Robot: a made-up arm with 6 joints.
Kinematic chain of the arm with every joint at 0, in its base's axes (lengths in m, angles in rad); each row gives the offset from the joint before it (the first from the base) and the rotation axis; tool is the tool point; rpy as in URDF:
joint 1: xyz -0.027 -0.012 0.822 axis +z
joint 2: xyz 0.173 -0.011 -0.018 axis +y
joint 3: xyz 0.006 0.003 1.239 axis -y
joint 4: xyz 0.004 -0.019 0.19 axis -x
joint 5: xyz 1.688 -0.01 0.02 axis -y
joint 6: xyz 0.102 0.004 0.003 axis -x
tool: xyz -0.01 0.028 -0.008 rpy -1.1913 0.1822 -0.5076
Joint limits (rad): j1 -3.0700..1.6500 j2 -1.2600..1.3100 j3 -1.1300..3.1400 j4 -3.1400..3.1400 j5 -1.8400..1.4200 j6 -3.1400..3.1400
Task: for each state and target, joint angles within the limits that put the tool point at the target. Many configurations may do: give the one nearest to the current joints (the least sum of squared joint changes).
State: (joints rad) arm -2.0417 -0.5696 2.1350 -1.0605 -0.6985 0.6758
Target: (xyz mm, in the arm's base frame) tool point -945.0 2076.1 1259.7
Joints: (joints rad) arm -1.1447 -0.6790 2.6601 -1.0671 -0.7104 0.6747
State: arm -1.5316 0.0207 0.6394 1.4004 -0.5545 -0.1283
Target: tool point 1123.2 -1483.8 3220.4
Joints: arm -0.8843 0.3474 1.0354 1.3984 -0.4495 -0.1600
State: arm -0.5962 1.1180 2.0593 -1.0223 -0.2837 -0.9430
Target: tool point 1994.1 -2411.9 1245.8
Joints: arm -0.8638 1.2249 1.1245 -1.0188 -0.3778 -0.9173
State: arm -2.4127 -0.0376 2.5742 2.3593 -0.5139 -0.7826
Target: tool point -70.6 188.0 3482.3
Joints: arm -1.6700 0.4201 2.3965 2.3323 -0.7301 -0.6953
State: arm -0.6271 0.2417 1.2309 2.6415 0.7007 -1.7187
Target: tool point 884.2 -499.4 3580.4
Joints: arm -0.5171 0.0381 1.0702 2.6400 0.7851 -1.7220
